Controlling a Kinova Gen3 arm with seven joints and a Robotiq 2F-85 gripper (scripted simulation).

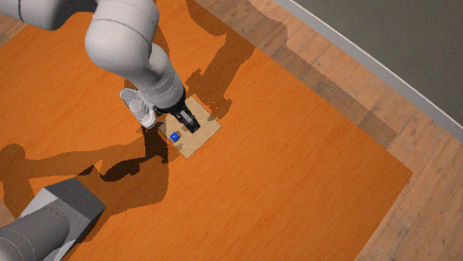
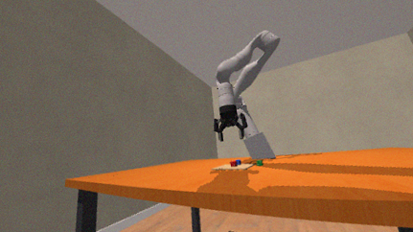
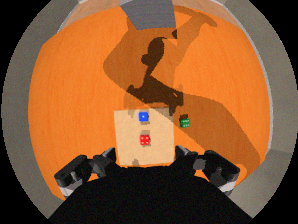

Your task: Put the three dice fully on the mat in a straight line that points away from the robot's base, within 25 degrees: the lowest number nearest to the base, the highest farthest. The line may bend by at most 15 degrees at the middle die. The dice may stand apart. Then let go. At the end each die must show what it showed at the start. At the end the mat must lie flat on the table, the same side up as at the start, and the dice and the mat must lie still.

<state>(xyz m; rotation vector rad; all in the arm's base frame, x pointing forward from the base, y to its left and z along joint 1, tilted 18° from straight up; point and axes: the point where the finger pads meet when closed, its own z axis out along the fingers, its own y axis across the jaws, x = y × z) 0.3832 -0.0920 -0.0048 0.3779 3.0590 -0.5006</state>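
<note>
The green die is 10 mm behind my hand, 100 mm to the left of it and 110 mm below it. Also, from my hand: blue die 50 mm behind, 10 mm to the left, 100 mm below; then tan mat 110 mm below; then red die 100 mm below.
</note>
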